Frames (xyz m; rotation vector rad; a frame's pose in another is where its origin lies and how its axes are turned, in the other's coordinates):
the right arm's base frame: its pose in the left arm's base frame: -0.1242 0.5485 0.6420 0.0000 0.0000 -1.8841
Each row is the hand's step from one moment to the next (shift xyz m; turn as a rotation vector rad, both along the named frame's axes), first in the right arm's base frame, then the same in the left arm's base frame.
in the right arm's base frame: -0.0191 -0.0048 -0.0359 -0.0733 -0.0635 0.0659
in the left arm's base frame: 0.0013 0.0196 -0.0359 -0.0378 0.0893 0.0659
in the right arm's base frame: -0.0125 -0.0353 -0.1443 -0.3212 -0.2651 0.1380
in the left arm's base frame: -0.0297 0.0228 -0.1443 -0.1532 0.3873 0.1380
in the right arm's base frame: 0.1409 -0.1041 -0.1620 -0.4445 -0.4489 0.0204
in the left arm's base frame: -0.1425 -0.1020 -0.1620 -0.2901 0.5612 0.0204
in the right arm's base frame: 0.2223 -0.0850 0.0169 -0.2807 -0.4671 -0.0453
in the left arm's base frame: -0.1494 -0.1853 0.0169 -0.3578 0.4110 -0.0453
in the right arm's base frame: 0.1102 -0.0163 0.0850 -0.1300 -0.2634 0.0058
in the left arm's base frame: -0.0495 -0.0998 0.0850 -0.2105 0.2049 0.0058
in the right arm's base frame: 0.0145 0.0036 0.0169 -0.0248 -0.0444 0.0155
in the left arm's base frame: -0.0010 -0.0149 0.0169 -0.0346 0.0373 0.0155
